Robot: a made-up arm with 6 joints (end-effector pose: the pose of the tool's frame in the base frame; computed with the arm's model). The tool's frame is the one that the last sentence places. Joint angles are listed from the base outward.
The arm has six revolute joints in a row. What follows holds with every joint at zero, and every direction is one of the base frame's. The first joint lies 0.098 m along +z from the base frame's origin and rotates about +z. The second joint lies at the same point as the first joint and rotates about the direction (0.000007, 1, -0.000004). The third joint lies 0.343 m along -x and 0.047 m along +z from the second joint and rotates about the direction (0.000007, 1, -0.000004). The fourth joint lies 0.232 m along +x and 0.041 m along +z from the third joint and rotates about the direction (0.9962, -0.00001, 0.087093). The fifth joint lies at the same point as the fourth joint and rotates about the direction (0.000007, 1, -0.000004). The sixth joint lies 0.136 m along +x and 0.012 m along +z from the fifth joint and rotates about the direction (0.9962, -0.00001, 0.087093). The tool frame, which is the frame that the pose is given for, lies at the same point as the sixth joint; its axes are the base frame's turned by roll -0.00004, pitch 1.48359 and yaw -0.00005 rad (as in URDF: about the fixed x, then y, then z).
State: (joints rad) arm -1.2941 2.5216 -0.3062 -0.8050 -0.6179 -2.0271
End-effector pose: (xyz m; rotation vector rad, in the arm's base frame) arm 0.1061 -0.1649 -0.0745 -1.7590 2.0583 -0.1309
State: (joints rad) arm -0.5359 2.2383 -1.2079 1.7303 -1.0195 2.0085
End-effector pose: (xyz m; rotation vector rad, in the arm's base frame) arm 0.3117 -0.3187 0.0918 1.5832 -1.4425 0.5179
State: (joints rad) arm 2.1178 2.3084 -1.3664 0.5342 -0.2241 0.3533
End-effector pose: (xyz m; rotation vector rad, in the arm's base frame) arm -0.2688 0.4711 0.0735 -1.4968 2.2215 1.2948
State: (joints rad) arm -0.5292 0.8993 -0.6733 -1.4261 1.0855 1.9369
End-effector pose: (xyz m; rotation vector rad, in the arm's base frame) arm 0.0428 -0.1634 0.3577 1.5376 1.0542 -0.9428
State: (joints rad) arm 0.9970 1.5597 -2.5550 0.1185 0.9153 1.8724
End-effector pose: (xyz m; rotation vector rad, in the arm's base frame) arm 0.1353 0.2329 0.6816 0.7992 1.7980 2.3296
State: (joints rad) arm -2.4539 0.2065 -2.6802 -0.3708 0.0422 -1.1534
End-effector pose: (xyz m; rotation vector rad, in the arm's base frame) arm 0.4969 0.4109 0.4051 0.5139 1.0635 2.1004
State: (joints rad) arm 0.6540 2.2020 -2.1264 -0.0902 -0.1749 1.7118
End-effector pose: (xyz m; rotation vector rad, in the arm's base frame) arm 0.4820 0.3722 0.3959 0.7683 1.4938 1.8441
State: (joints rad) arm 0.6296 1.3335 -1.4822 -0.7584 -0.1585 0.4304
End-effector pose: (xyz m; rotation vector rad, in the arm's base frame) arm 0.2465 0.1980 0.5641 -0.6456 1.0449 0.3347
